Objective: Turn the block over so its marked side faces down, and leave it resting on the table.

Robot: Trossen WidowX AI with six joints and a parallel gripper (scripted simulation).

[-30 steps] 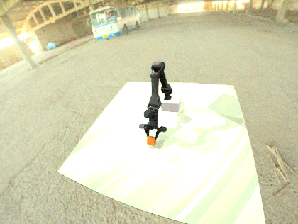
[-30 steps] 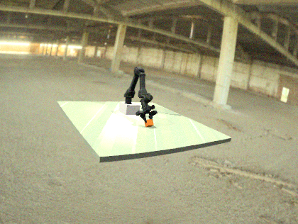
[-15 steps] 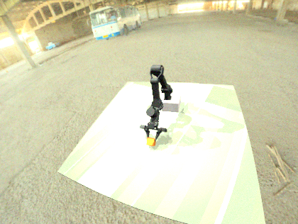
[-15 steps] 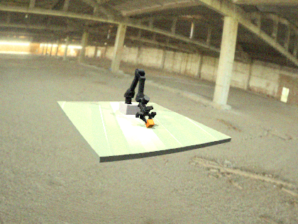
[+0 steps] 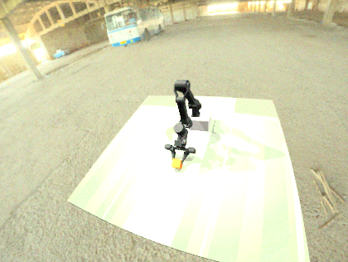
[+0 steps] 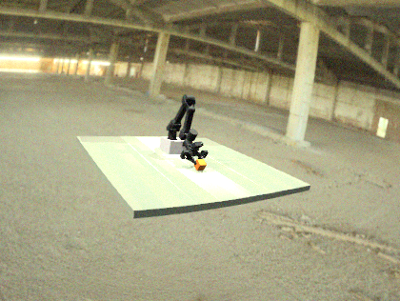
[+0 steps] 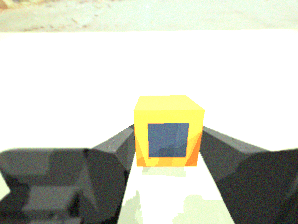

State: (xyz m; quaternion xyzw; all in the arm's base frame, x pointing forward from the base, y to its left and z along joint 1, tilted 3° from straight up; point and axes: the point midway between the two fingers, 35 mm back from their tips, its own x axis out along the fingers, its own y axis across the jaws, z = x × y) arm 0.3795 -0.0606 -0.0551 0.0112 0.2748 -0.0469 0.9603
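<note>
The orange block lies 1 cm behind my gripper tip.
</note>
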